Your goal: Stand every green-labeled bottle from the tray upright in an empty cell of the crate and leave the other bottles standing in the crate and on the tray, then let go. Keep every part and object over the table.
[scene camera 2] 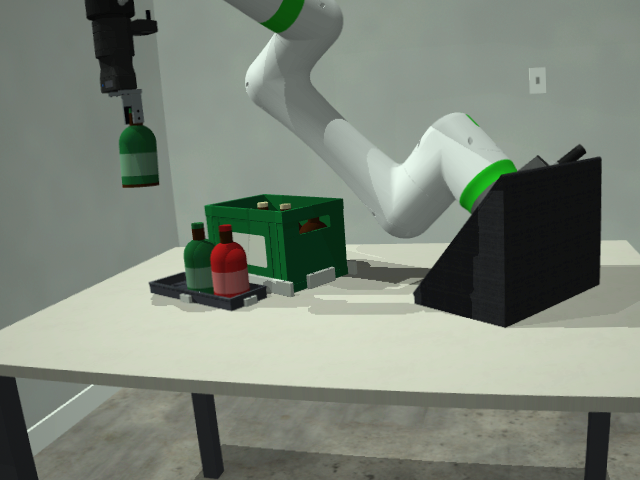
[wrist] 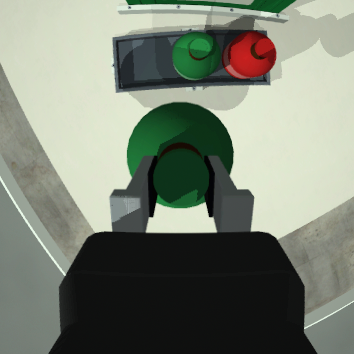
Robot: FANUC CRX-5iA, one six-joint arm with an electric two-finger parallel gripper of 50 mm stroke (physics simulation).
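Frame: origin at the arm's base, x ahead, y left, z up, level; centimetres.
Seen in the pictures: gripper, fingertip midpoint: [scene camera 2: 134, 123] [wrist: 180, 173]; arm's base, origin of the base link: [scene camera 2: 515, 217].
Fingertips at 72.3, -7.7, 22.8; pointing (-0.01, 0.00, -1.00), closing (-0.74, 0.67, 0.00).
Offsets run from my fingertips to a thing's top centre, as dx, dy, dz. "pt": to the spot under its first point. Level surfaces: height alone.
My gripper [scene camera 2: 132, 112] [wrist: 180, 173] is shut on the neck of a green-labeled bottle @(-0.2, -0.2, +3.1) [scene camera 2: 138, 157] [wrist: 180, 120] and holds it upright, high above the table. A second green-labeled bottle @(-9.1, -6.0, -21.9) [scene camera 2: 197, 263] [wrist: 192, 65] stands upright on the black tray @(pt -0.3, -7.1, -36.2) [scene camera 2: 166, 289] [wrist: 117, 75]. A red bottle @(-16.0, -0.5, -21.9) [scene camera 2: 229, 266] [wrist: 245, 57] stands upright beside it at the tray's end. The green crate @(-19.3, -15.2, -20.3) [scene camera 2: 315, 258] stands behind the tray. Two pale bottle caps show over the crate's rim and a brown bottle shows through its handle hole. The crate's cells are hidden by its walls.
Light brackets [scene camera 2: 321, 277] [wrist: 177, 9] lie along the crate's foot. The robot's black wedge-shaped base [scene camera 2: 547, 242] stands at the right of the table @(dz -37.9) [scene camera 2: 310, 351]. The arm reaches high over the crate's right side. The held bottle is in front of the tray in the wrist view.
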